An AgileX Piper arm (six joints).
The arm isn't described. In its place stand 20 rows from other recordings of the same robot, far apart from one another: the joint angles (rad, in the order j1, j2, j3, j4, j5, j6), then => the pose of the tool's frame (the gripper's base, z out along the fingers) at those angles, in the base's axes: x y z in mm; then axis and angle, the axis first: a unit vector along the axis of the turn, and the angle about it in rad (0 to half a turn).
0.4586, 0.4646, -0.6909, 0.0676, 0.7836, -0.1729 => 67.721 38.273 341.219 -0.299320 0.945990 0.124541 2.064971
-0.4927, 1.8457, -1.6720, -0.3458, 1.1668, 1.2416 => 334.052 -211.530 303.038 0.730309 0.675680 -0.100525 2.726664
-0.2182, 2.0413, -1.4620, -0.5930, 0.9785, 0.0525 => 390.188 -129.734 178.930 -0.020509 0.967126 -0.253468 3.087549
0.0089, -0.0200, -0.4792, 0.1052, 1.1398, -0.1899 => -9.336 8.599 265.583 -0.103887 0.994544 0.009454 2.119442
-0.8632, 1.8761, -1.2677, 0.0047, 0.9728, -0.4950 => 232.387 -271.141 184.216 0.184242 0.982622 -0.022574 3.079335
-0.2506, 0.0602, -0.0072, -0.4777, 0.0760, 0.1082 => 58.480 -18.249 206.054 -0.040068 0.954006 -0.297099 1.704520
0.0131, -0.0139, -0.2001, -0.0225, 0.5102, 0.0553 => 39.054 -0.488 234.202 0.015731 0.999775 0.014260 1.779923
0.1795, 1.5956, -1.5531, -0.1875, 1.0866, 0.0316 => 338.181 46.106 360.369 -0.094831 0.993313 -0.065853 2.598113
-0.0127, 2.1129, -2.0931, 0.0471, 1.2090, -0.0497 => 465.358 -1.903 301.160 -0.014962 0.999743 0.017033 2.711238
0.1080, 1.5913, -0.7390, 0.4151, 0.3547, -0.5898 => 279.000 43.070 166.772 -0.169016 0.983832 0.059223 2.658041
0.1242, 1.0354, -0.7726, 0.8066, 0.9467, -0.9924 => 175.287 75.609 303.825 -0.367017 0.893998 0.257035 2.452844
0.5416, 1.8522, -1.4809, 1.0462, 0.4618, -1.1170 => 354.562 254.262 292.062 -0.411076 0.860912 0.299745 2.226584
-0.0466, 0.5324, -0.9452, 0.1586, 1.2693, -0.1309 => 51.236 11.349 376.784 -0.050622 0.997567 0.047933 2.330895
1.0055, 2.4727, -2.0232, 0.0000, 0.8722, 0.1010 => 277.361 437.235 113.611 -0.435262 0.895909 0.088845 2.855837
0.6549, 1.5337, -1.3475, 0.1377, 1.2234, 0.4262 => 232.575 193.418 316.332 -0.098076 0.987742 0.121433 2.998586
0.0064, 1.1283, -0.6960, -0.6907, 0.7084, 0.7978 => 207.207 -36.394 264.277 0.183611 0.967847 -0.171928 2.467842
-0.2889, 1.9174, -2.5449, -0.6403, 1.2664, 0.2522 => 343.208 -156.116 521.727 0.318481 0.878563 -0.355946 2.191751
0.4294, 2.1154, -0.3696, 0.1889, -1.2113, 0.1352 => 242.861 93.612 53.602 -0.057815 0.992336 0.109213 2.035709
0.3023, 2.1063, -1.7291, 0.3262, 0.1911, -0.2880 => 480.270 155.578 254.291 -0.151562 0.979725 0.131025 2.069784
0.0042, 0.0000, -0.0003, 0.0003, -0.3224, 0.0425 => 48.929 0.197 241.695 0.019351 0.999173 0.035748 1.161732
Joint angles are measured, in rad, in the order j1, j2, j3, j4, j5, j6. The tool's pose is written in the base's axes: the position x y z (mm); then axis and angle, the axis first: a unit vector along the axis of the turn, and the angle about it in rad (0 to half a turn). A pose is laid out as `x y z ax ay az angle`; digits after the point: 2 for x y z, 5 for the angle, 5 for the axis.
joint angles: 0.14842 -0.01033 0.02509 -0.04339 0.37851 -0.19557
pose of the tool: 52.12 6.32 171.39 -0.18506 0.98191 -0.04002 1.87869
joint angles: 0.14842 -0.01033 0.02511 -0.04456 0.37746 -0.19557
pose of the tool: 52.16 6.29 171.47 -0.18545 0.98181 -0.04066 1.87771
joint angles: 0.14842 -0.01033 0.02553 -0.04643 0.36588 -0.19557
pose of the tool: 52.47 6.32 172.34 -0.18625 0.98161 -0.04184 1.86663
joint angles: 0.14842 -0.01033 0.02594 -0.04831 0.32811 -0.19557
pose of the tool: 53.39 6.55 175.51 -0.18756 0.98129 -0.04356 1.82939
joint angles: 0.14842 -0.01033 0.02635 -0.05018 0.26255 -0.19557
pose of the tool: 54.67 6.98 181.18 -0.18950 0.98081 -0.04588 1.76439
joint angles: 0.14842 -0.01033 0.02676 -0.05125 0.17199 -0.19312
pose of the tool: 55.81 7.54 189.18 -0.19066 0.98051 -0.04733 1.67427
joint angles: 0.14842 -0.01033 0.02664 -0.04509 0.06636 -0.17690
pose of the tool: 56.19 8.13 198.81 -0.18249 0.98246 -0.03836 1.56766
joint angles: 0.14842 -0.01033 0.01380 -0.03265 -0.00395 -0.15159
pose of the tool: 55.28 8.28 209.54 -0.16560 0.98600 -0.01948 1.48346
